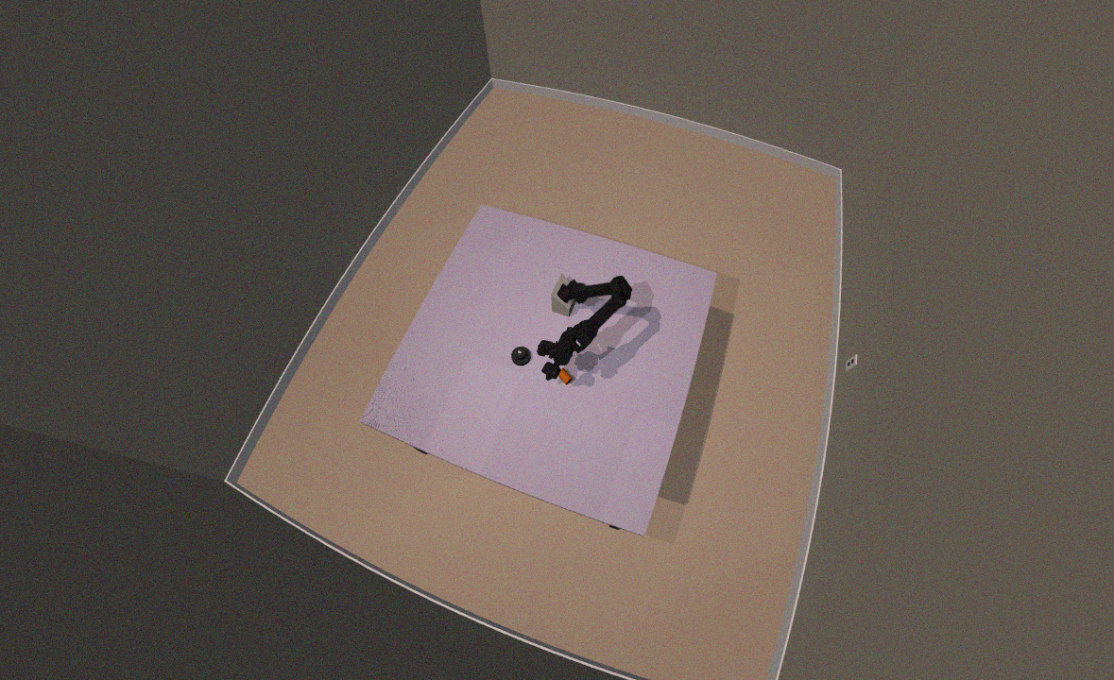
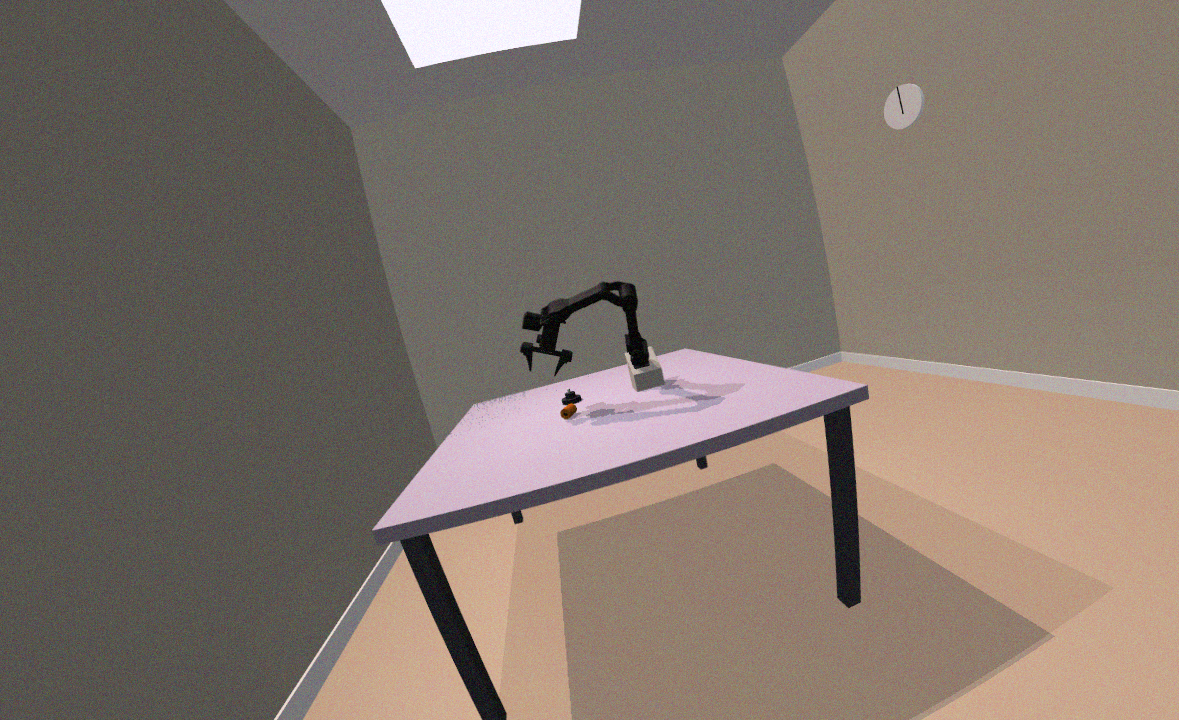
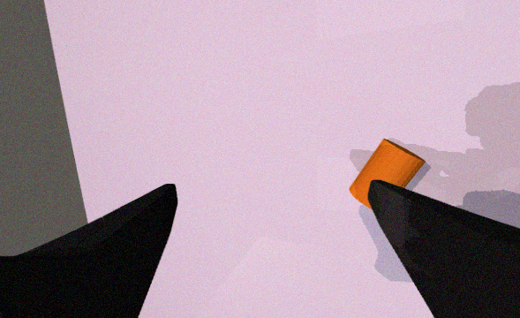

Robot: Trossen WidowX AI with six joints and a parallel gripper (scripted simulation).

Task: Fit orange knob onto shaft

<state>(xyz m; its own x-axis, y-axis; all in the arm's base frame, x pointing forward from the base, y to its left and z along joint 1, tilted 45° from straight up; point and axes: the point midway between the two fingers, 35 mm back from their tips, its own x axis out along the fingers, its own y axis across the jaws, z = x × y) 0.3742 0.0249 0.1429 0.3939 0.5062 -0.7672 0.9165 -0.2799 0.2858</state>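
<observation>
My gripper tip is 160 mm above the orange knob, 70 mm past it and 20 mm to the right of it. Also, from my gripper tip: dark round pedestal: 190 mm to the right, 150 mm below, 70 mm behind.
</observation>
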